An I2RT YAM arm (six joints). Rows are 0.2 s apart.
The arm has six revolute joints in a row. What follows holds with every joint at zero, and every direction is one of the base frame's. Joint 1 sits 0.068 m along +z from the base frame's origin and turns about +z. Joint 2 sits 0.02 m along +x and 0.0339 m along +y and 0.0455 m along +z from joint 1 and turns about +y. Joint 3 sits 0.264 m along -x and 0.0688 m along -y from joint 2 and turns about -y. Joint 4 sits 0.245 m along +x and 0.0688 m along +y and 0.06 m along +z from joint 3 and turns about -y. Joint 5 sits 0.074 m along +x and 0.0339 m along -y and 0.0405 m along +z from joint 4 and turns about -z. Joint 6 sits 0.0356 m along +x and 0.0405 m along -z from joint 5 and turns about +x. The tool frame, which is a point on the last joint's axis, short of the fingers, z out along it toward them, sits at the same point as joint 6; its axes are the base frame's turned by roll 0, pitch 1.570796 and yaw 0 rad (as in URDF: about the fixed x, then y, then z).
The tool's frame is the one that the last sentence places.
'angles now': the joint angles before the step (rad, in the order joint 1, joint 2, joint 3, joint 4, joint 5, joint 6). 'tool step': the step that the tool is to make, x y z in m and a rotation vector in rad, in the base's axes. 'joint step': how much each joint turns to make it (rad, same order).
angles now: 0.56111 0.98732 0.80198 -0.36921 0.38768 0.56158
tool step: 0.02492 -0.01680 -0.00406 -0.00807 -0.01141 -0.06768
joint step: -0.12484 0.05981 0.00402 0.07742 -0.04243 -0.04317
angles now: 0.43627 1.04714 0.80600 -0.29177 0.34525 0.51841
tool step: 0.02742 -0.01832 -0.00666 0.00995 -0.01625 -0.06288
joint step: -0.11871 0.08090 0.00617 0.10175 -0.05009 -0.02620
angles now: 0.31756 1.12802 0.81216 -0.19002 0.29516 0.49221
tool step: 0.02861 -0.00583 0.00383 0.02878 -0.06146 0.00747
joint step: -0.05986 0.09659 0.04582 0.12366 -0.06461 -0.02214
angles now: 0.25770 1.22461 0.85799 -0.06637 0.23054 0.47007
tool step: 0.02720 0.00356 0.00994 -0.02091 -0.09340 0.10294
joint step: -0.02288 0.09409 0.06448 0.13109 -0.10070 -0.08824
